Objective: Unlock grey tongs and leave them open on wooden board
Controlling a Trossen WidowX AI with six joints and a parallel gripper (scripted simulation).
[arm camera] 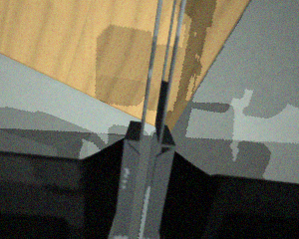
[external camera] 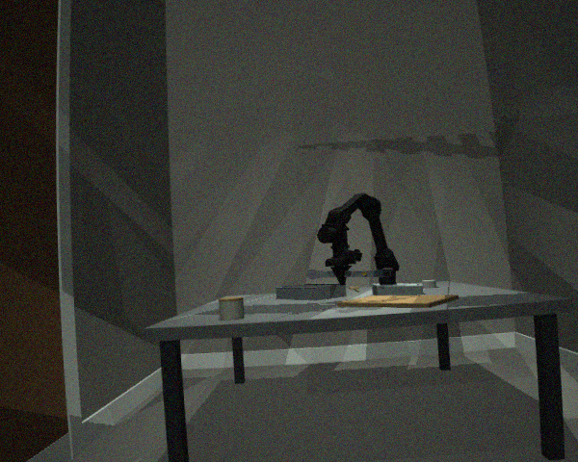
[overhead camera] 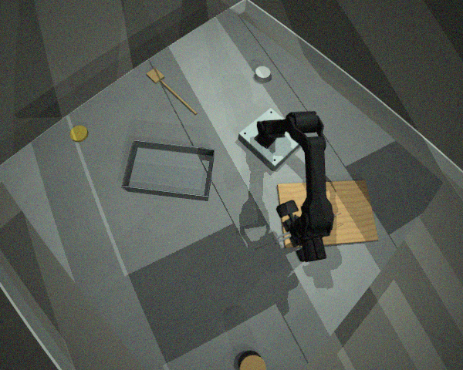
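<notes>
The wooden board is 18 cm behind my gripper tip, 7 cm to the left of it and 7 cm below it. Round my gripper tip: yellow lock piece: 8 cm behind, 4 cm to the left, 4 cm above; white disc: 51 cm behind, 51 cm to the right, 6 cm below; roasting tin: 9 cm ahead, 48 cm to the right, 5 cm below.
</notes>
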